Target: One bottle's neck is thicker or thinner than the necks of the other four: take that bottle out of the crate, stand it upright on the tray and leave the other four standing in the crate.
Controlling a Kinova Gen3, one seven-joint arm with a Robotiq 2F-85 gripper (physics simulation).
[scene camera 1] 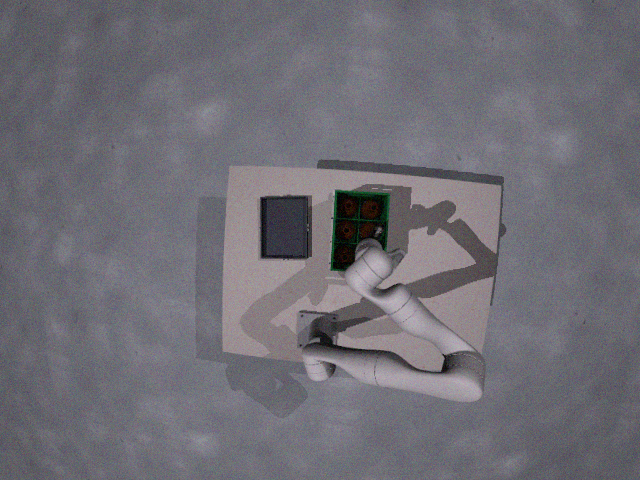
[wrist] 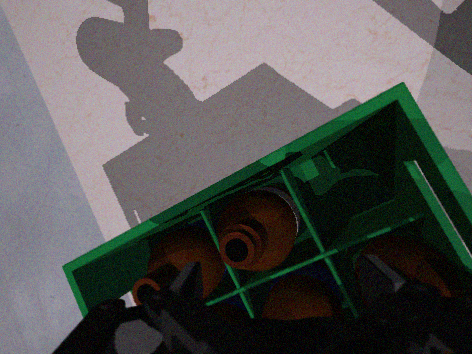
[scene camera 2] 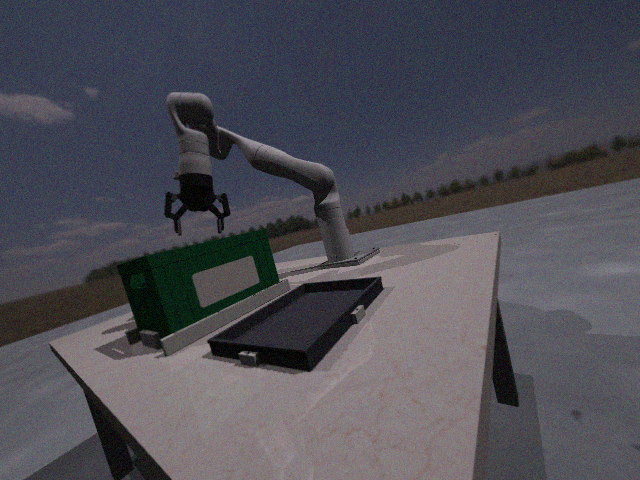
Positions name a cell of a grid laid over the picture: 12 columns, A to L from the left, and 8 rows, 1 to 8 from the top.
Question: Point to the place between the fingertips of my gripper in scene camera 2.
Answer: D4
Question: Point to a dark tray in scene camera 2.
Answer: F6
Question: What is my gripper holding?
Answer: Nothing.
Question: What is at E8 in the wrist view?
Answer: My gripper.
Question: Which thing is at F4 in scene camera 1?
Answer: A dark tray.
